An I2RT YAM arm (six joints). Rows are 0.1 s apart.
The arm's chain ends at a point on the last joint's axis. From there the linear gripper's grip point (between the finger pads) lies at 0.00 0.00 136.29 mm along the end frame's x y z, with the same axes.
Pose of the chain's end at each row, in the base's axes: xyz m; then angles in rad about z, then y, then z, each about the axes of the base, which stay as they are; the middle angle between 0 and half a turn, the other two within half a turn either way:
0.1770 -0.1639 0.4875 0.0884 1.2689 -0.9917
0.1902 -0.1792 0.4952 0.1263 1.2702 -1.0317
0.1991 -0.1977 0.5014 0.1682 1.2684 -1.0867
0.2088 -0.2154 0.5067 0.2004 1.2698 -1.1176
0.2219 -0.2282 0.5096 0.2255 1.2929 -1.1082
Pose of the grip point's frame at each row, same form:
0.2482 -0.2728 0.5280 0.0884 1.2689 -0.9917
0.2570 -0.2909 0.5356 0.1263 1.2702 -1.0317
0.2597 -0.3129 0.5420 0.1682 1.2684 -1.0867
0.2658 -0.3324 0.5471 0.2004 1.2698 -1.1176
0.2804 -0.3455 0.5470 0.2255 1.2929 -1.1082

